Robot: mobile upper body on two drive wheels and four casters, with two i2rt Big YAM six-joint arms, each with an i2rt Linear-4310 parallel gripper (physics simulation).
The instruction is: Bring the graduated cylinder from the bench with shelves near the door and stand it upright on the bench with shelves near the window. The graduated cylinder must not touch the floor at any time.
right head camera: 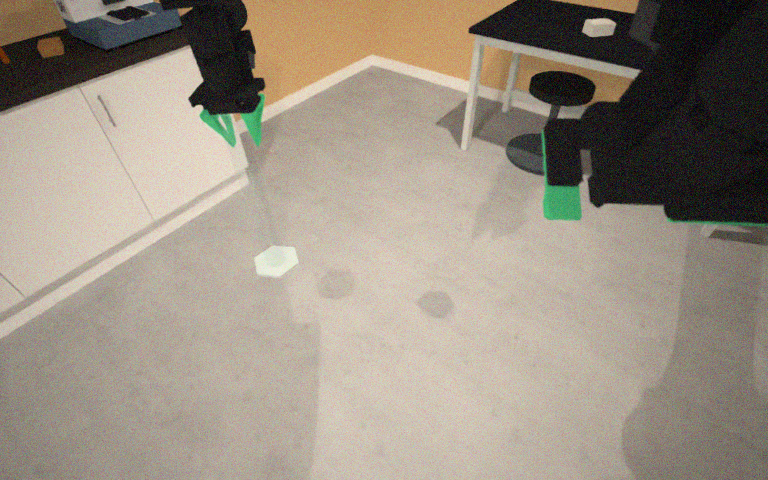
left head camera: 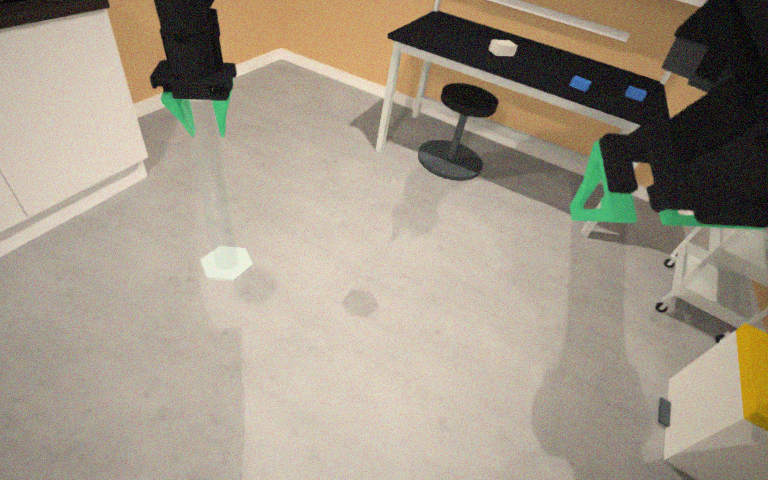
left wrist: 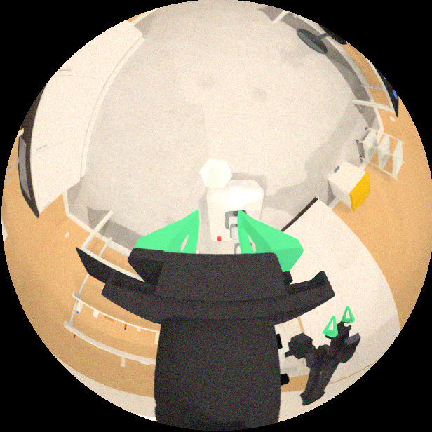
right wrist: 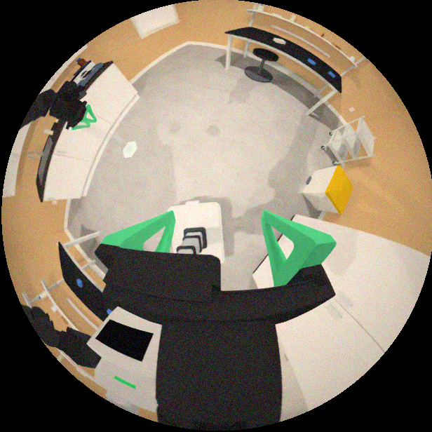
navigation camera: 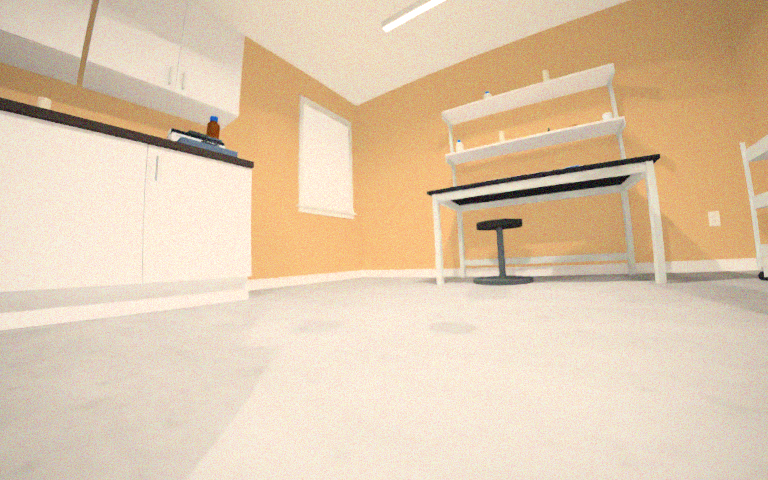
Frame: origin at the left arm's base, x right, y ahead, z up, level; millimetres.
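Where they show: left gripper, fingertip midpoint: (right head camera: 246, 144) (left head camera: 208, 134); right gripper, fingertip midpoint: (right head camera: 606, 211) (left head camera: 617, 215).
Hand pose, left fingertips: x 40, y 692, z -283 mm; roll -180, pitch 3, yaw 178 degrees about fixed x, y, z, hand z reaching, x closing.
After its pixels a point has its place.
The clear graduated cylinder with a pale hexagonal base (left head camera: 226, 262) {x 47, y 639, z -518 mm} (right head camera: 276, 260) {x 52, y 640, z -519 mm} (left wrist: 215, 173) (right wrist: 130, 149) hangs base down below my left gripper (left head camera: 207, 136) {x 40, y 692, z -283 mm} (right head camera: 246, 144) {x 40, y 692, z -283 mm} (left wrist: 218, 215), which is shut on it. Its base is apart from the floor. My right gripper (left head camera: 648, 219) (right wrist: 217, 214) is open and empty. A black-topped bench with shelves (left head camera: 441, 28) {x 1096, y 2647, z -648 mm} (right head camera: 532, 22) {x 1082, y 2514, z -648 mm} (navigation camera: 543, 182) {x 1432, y 1960, z -712 mm} stands across the room; a white window panel (navigation camera: 326, 158) {x -237, y 3439, z 45 mm} is on the adjoining wall. Another black-topped bench with shelves (left wrist: 95, 267) shows at the lower left of the left wrist view.
A white block (left head camera: 502, 47) {x 1337, y 2275, z -601 mm} and two blue blocks (left head camera: 579, 83) {x 1638, y 1919, z -620 mm} (left head camera: 635, 93) {x 1950, y 1859, z -619 mm} lie on the far bench. A black stool (left head camera: 468, 100) {x 1241, y 2285, z -927 mm} (navigation camera: 499, 224) {x 1199, y 2195, z -966 mm} stands at its front. White cabinets (left head camera: 62, 113) {x -731, y 1815, z -890 mm} (right head camera: 113, 147) {x -907, y 1589, z -828 mm} (navigation camera: 73, 209) {x -1073, y 1370, z -917 mm} are at left. A cart (right wrist: 370, 137) and yellow-topped box (right wrist: 339, 190) are at right.
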